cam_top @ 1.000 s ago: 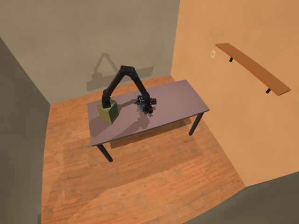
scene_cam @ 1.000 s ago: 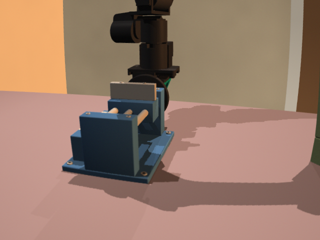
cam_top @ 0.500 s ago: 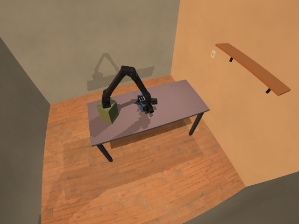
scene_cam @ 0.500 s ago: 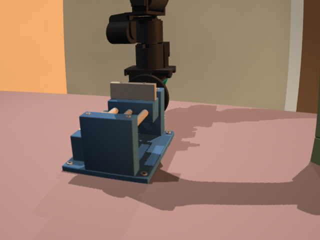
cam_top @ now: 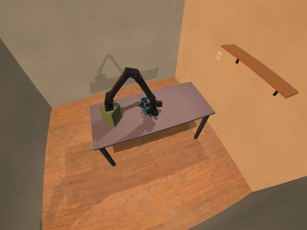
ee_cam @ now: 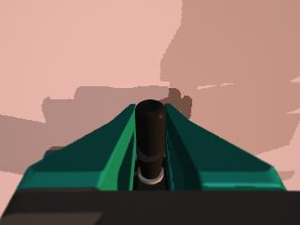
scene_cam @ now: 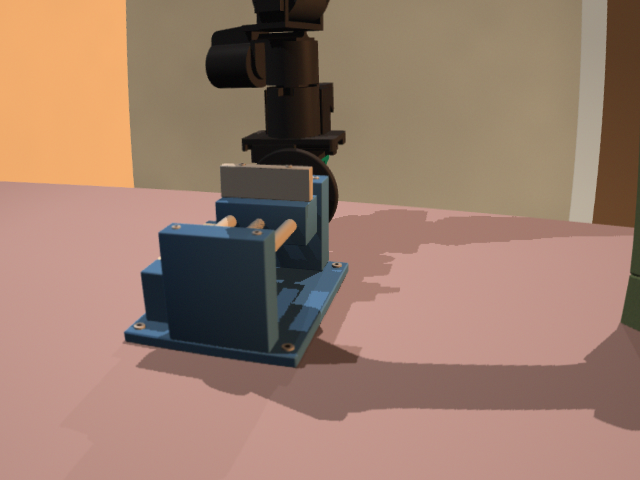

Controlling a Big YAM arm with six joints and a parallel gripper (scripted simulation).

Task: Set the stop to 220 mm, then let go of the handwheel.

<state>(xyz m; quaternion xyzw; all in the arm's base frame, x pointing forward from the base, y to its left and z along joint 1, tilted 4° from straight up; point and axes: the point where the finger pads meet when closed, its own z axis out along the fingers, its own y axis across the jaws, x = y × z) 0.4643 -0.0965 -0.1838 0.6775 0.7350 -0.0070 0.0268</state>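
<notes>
The grey stop plate lies 130 mm to the left of my hand and 50 mm above it. The rest, counted from my hand: black crank handle (10 mm to the left).
</notes>
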